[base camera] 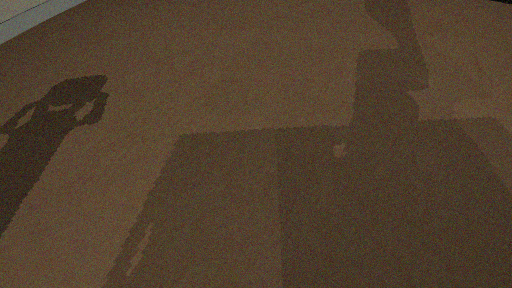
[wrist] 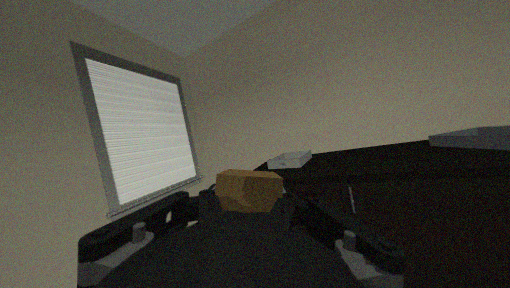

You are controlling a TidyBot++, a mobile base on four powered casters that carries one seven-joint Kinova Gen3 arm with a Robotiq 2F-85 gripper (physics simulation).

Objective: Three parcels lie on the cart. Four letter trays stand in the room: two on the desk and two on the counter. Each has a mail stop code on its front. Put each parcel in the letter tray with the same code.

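Frame: origin at the arm's base, x back, y right, z up, level; millimetres.
Seen in the pictures: gripper, between the fingertips: (wrist: pixel 250 189).
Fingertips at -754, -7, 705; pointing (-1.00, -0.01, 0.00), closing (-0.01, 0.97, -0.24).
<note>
A point is followed by its place in that frame, as x, y, z.
My gripper (wrist: pixel 250 189) {-754, -7, 705} is shut on a brown-orange box-shaped parcel (wrist: pixel 249 191) {-705, -2, 720} in the wrist view; no code is readable on it. A light grey tray (wrist: pixel 290 160) {-1594, 220, 568} stands at the far left end of a dark top, beyond the parcel. A larger grey tray-like thing (wrist: pixel 475 138) {-1288, 1020, 562} stands on the same top at the right edge of the wrist view, partly cut off. No codes can be read on either. The cart and the other parcels do not show in these views.
The dark furniture (wrist: pixel 380 162) fills the right of the wrist view, with a thin light handle (wrist: pixel 351 199) on its front. A window with blinds (wrist: pixel 142 135) {-1961, -1027, 1003} is on the left wall. Shadows of the robot fall on the brown floor (base camera: pixel 240 65) {-750, -85, -397} in the base view.
</note>
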